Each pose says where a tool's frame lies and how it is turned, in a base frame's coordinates. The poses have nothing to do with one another.
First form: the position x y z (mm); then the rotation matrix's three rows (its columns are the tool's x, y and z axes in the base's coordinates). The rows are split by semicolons.
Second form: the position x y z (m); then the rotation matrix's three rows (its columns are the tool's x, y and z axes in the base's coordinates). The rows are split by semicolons. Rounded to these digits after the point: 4 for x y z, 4 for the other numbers.
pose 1, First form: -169.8, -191.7, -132.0; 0.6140, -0.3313, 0.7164; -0.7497, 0.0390, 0.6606; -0.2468, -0.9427, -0.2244
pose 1, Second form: -0.1698, -0.1917, -0.1320; 0.6140, -0.3313, 0.7164; -0.7497, 0.0390, 0.6606; -0.2468, -0.9427, -0.2244
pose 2, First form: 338.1, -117.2, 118.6; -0.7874, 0.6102, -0.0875; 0.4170, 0.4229, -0.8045; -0.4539, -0.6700, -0.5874
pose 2, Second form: 0.3381, -0.1172, 0.1186; -0.7874, 0.6102, -0.0875; 0.4170, 0.4229, -0.8045; -0.4539, -0.6700, -0.5874
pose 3, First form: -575.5, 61.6, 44.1; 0.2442, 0.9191, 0.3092; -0.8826, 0.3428, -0.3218; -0.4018, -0.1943, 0.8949
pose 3, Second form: -0.5755, 0.0616, 0.0441; 0.2442, 0.9191, 0.3092; -0.8826, 0.3428, -0.3218; -0.4018, -0.1943, 0.8949
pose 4, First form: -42.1, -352.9, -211.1; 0.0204, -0.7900, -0.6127; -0.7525, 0.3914, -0.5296; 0.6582, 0.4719, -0.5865
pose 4, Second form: -0.0421, -0.3529, -0.2111; 0.0204, -0.7900, -0.6127; -0.7525, 0.3914, -0.5296; 0.6582, 0.4719, -0.5865
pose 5, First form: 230.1, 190.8, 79.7; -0.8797, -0.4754, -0.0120; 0.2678, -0.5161, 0.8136; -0.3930, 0.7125, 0.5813
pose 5, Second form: 0.2301, 0.1908, 0.0797; -0.8797, -0.4754, -0.0120; 0.2678, -0.5161, 0.8136; -0.3930, 0.7125, 0.5813
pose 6, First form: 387.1, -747.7, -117.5; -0.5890, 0.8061, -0.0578; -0.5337, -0.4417, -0.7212; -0.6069, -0.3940, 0.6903
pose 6, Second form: 0.3871, -0.7477, -0.1175; -0.5890, 0.8061, -0.0578; -0.5337, -0.4417, -0.7212; -0.6069, -0.3940, 0.6903
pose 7, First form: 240.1, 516.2, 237.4; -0.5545, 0.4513, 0.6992; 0.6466, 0.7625, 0.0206; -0.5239, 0.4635, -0.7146
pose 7, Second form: 0.2401, 0.5162, 0.2374; -0.5545, 0.4513, 0.6992; 0.6466, 0.7625, 0.0206; -0.5239, 0.4635, -0.7146
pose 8, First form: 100.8, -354.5, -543.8; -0.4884, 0.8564, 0.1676; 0.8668, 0.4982, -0.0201; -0.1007, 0.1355, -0.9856
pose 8, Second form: 0.1008, -0.3545, -0.5438; -0.4884, 0.8564, 0.1676; 0.8668, 0.4982, -0.0201; -0.1007, 0.1355, -0.9856
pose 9, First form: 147.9, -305.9, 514.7; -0.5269, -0.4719, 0.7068; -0.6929, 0.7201, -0.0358; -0.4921, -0.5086, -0.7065
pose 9, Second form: 0.1479, -0.3059, 0.5147; -0.5269, -0.4719, 0.7068; -0.6929, 0.7201, -0.0358; -0.4921, -0.5086, -0.7065
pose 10, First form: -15.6, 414.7, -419.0; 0.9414, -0.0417, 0.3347; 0.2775, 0.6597, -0.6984; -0.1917, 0.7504, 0.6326
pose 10, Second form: -0.0156, 0.4147, -0.4190; 0.9414, -0.0417, 0.3347; 0.2775, 0.6597, -0.6984; -0.1917, 0.7504, 0.6326
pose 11, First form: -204.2, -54.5, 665.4; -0.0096, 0.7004, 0.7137; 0.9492, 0.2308, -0.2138; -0.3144, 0.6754, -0.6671
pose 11, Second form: -0.2042, -0.0545, 0.6654; -0.0096, 0.7004, 0.7137; 0.9492, 0.2308, -0.2138; -0.3144, 0.6754, -0.6671
